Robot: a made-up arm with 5 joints.
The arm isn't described. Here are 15 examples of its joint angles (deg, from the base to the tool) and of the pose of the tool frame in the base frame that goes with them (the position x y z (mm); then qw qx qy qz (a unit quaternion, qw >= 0)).
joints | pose
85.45 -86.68 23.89 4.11 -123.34 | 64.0 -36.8 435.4 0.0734 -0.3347 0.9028 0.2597
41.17 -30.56 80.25 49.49 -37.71 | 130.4 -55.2 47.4 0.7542 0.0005 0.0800 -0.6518
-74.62 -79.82 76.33 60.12 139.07 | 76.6 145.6 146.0 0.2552 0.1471 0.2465 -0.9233
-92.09 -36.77 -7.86 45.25 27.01 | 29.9 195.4 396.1 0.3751 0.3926 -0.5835 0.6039
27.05 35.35 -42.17 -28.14 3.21 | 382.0 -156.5 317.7 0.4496 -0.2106 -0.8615 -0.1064
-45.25 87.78 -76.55 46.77 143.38 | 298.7 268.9 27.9 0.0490 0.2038 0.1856 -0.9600
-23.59 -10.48 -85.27 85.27 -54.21 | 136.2 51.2 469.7 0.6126 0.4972 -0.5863 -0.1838
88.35 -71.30 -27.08 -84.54 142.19 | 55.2 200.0 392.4 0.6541 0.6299 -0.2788 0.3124
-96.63 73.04 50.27 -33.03 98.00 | 31.2 49.1 -81.1 0.1031 0.0000 -0.0024 -0.9947
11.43 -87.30 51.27 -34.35 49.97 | 134.5 -5.1 391.2 0.1622 -0.4823 -0.8593 0.0523
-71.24 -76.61 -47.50 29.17 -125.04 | -24.2 -178.1 449.7 0.0379 -0.9853 -0.1655 -0.0204
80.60 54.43 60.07 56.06 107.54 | 56.7 26.8 22.2 0.7460 0.6458 -0.0302 0.1596
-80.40 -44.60 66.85 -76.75 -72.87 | 68.5 187.2 275.4 0.3046 0.9317 -0.1975 0.0126
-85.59 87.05 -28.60 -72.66 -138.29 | 62.5 331.5 12.0 0.5436 0.7246 0.3126 -0.2859
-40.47 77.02 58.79 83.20 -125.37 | 1.3 -24.9 87.4 0.3104 -0.8982 0.0894 -0.2982
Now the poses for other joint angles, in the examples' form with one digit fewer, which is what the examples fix.
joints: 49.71 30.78 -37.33 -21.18 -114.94
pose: 296 -273 314 0.057 0.479 -0.710 -0.514
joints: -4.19 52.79 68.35 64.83 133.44
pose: 2 9 59 0.257 0.663 0.335 0.618
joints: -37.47 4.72 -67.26 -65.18 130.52
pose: 106 59 506 0.042 0.671 0.668 0.321
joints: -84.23 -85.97 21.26 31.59 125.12
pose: 43 64 410 0.109 0.287 0.831 -0.464
